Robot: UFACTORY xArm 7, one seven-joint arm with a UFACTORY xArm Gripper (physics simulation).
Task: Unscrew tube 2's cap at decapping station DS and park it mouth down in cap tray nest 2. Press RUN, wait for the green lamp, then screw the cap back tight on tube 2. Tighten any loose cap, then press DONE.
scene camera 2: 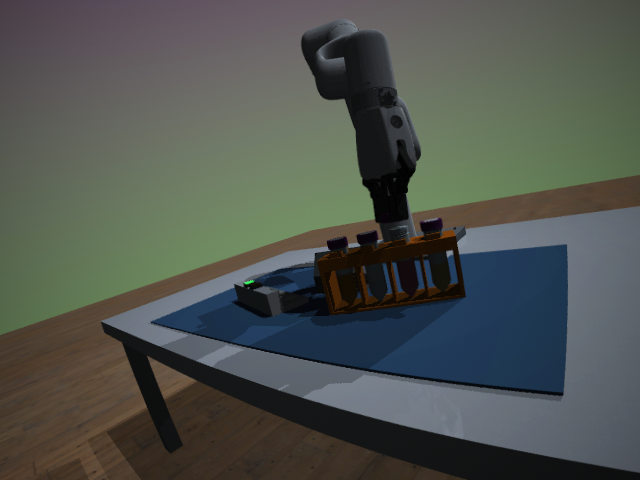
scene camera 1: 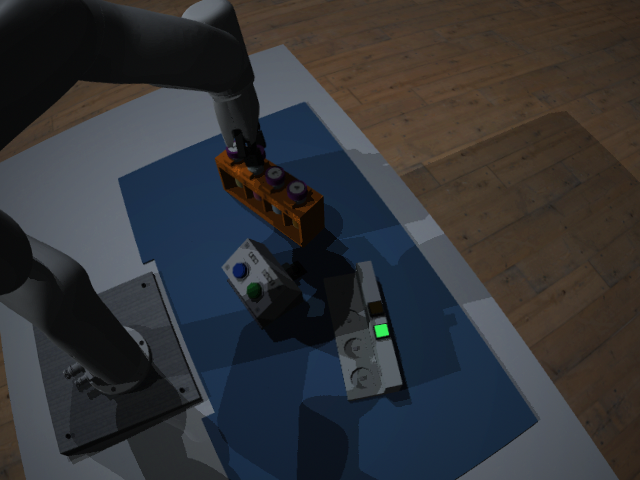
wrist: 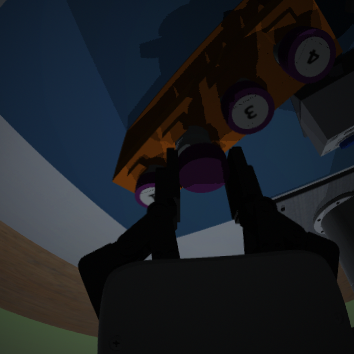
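Seen in the pictures: gripper, fingertip midpoint: [scene camera 2: 391, 221] [scene camera 1: 256, 156] [wrist: 201, 161]; arm's base at its link origin: [scene camera 1: 117, 360] [wrist: 337, 212].
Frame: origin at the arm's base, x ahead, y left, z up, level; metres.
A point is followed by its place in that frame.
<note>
My gripper [scene camera 1: 253, 155] @[x 0.397, y 0.129, z 0.117 m] [scene camera 2: 391, 214] @[x 0.397, y 0.129, z 0.117 m] [wrist: 201, 161] @[x 0.397, y 0.129, z 0.117 m] is shut on tube 2's purple cap [wrist: 202, 175] @[x 0.397, y 0.131, z 0.130 m], seen from its side in the wrist view. Tube 2 [scene camera 1: 254, 169] @[x 0.386, y 0.124, z 0.096 m] [scene camera 2: 399, 233] @[x 0.407, y 0.141, z 0.098 m] [wrist: 194, 136] @[x 0.405, y 0.127, z 0.097 m] stands in the orange rack [scene camera 1: 312, 224] @[x 0.421, y 0.003, z 0.030 m] [scene camera 2: 395, 253] @[x 0.425, y 0.134, z 0.071 m] with its threaded neck bare. The fingertips are just above the neck and look slightly to one side of it; fingers hide the cap in scene camera 2. The grey cap tray [scene camera 1: 387, 361] @[x 0.363, y -0.271, z 0.031 m] [scene camera 2: 258, 299] @[x 0.431, y -0.167, z 0.013 m] has its green lamp [scene camera 1: 381, 330] @[x 0.385, y -0.227, z 0.039 m] [scene camera 2: 249, 282] @[x 0.387, y -0.225, z 0.039 m] lit. Its far nests are in shadow.
Capped tube 1 [scene camera 2: 431, 224] @[x 0.399, y 0.191, z 0.102 m] [wrist: 146, 195] @[x 0.388, y 0.190, z 0.107 m] stands close to a finger. Capped tube 3 [scene camera 1: 275, 176] @[x 0.402, y 0.078, z 0.106 m] [scene camera 2: 367, 237] @[x 0.420, y 0.092, z 0.101 m] [wrist: 248, 111] @[x 0.406, y 0.086, z 0.107 m] and tube 4 [scene camera 1: 297, 190] @[x 0.413, y 0.028, z 0.107 m] [scene camera 2: 337, 242] @[x 0.431, y 0.043, z 0.103 m] [wrist: 312, 56] @[x 0.416, y 0.034, z 0.107 m] are on the other side. A button box [scene camera 1: 279, 304] @[x 0.288, y -0.091, z 0.030 m] has blue and green buttons.
</note>
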